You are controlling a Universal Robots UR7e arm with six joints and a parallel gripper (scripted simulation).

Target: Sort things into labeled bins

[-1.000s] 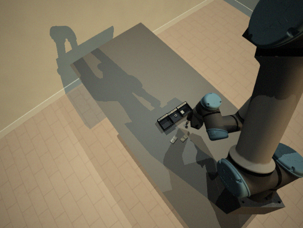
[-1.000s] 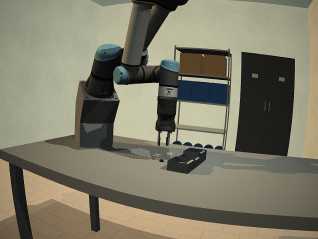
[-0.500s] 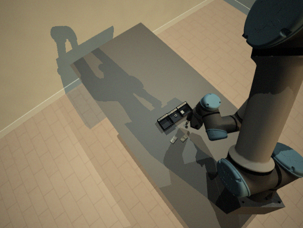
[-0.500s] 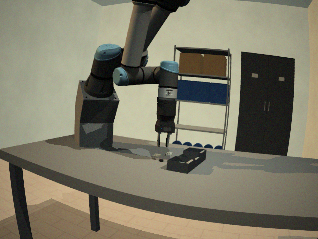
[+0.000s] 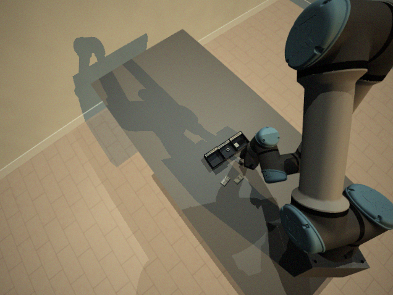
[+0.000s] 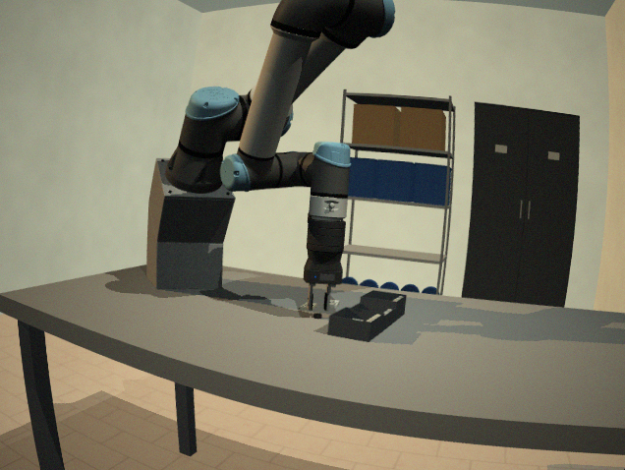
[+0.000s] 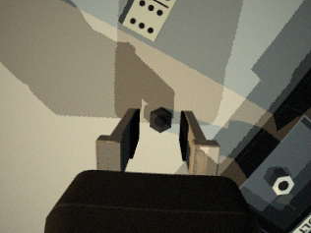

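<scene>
Now: the dark hex nut 30 mm below my hand. Round my hand: pale hex nut (110 mm ahead, 30 mm below, 20 mm to the right).
</scene>
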